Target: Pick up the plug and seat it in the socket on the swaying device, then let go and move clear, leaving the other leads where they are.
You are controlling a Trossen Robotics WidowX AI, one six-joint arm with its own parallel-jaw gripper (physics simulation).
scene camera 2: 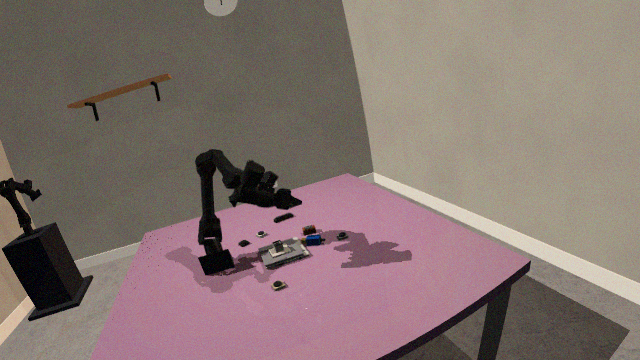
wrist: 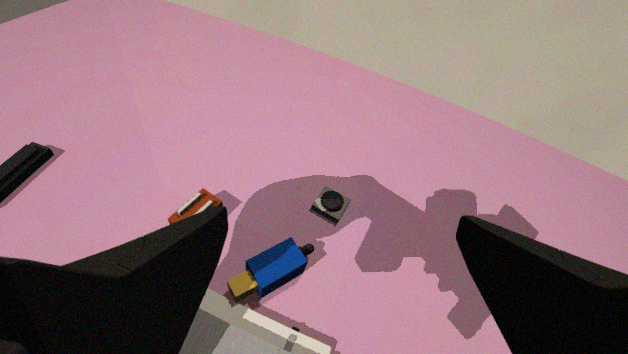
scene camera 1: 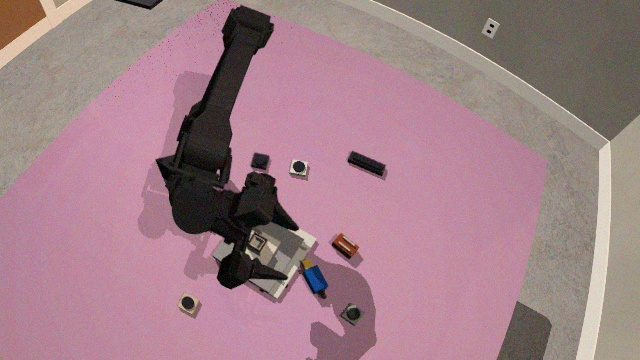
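The plug (scene camera 1: 315, 279) (scene camera 2: 313, 240) (wrist: 277, 267) is a blue block with a gold tip and a short black stub. It lies on the table beside the device (scene camera 1: 309, 239) (scene camera 2: 289, 258) (wrist: 287, 334), with its gold tip close to the device's edge. The device is a grey and white slab. A square, dark-rimmed socket (scene camera 1: 257, 242) (scene camera 2: 278, 245) stands up from its pale raised middle; it does not show in the wrist view. My gripper (scene camera 1: 292, 253) (scene camera 2: 295, 201) (wrist: 344, 223) is wide open and empty, high above the table, over the device's side nearest the plug in scene camera 1.
An orange block (scene camera 1: 345, 245) (scene camera 2: 309, 230) (wrist: 195, 206) with pale slots and a grey button block (scene camera 1: 353, 313) (scene camera 2: 342, 235) (wrist: 330, 204) lie near the plug. A black bar (scene camera 1: 367, 163) (scene camera 2: 283, 218) (wrist: 22, 167), a white button block (scene camera 1: 299, 168), a dark block (scene camera 1: 260, 161) and a tan button block (scene camera 1: 188, 303) lie farther around.
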